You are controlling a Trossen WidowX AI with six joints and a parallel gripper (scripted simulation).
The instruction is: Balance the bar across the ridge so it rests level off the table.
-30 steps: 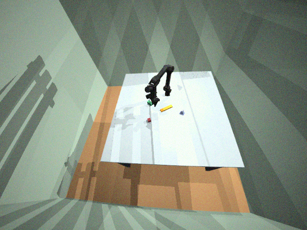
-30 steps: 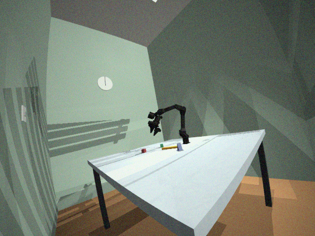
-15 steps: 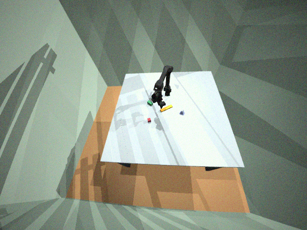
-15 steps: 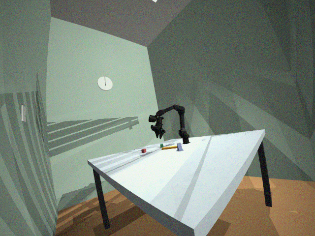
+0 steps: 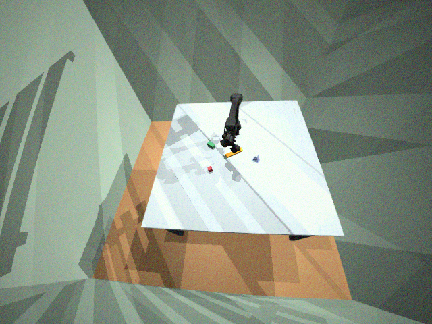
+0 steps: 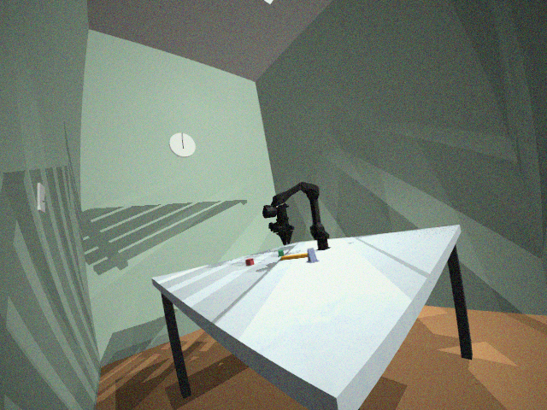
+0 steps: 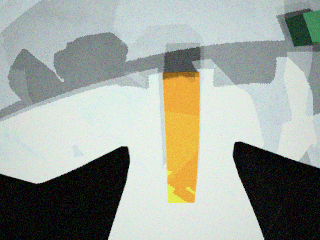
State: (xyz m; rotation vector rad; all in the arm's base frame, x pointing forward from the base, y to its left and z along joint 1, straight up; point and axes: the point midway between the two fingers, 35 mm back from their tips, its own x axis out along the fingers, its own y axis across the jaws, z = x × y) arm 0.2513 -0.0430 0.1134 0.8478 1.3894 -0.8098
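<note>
The orange bar lies 7 cm below my gripper tip, 3 cm to the left of it and 2 cm behind it. Round my gripper tip: green block 17 cm to the right, 9 cm behind, 6 cm below; then red block 16 cm to the right, 15 cm ahead, 6 cm below.
</note>
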